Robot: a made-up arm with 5 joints. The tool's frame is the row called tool.
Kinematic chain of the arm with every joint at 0, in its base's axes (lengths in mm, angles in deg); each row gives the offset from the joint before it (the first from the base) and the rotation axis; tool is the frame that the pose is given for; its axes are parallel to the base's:
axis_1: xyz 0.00 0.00 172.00 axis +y
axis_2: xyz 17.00 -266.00 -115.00 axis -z
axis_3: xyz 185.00 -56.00 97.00 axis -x
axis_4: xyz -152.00 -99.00 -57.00 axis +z
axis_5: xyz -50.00 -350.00 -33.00 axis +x
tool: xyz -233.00 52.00 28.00
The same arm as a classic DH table. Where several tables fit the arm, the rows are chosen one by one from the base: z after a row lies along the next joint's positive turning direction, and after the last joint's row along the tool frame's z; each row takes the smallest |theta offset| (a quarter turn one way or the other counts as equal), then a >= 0, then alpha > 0; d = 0 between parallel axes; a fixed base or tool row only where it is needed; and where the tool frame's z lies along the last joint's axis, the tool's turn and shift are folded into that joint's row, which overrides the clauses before.
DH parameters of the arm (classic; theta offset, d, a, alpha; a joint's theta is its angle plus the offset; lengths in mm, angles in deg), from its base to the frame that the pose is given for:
base (fixed): 0 172 0 -90
axis_1: 0 -266 17 -90
axis_2: 90 18 56 -90
axis_3: 0 -33 99 -90
axis_4: 0 -90 350 -90
axis_5: 0 -283 -52 90
tool (fixed): 90 28 0 0

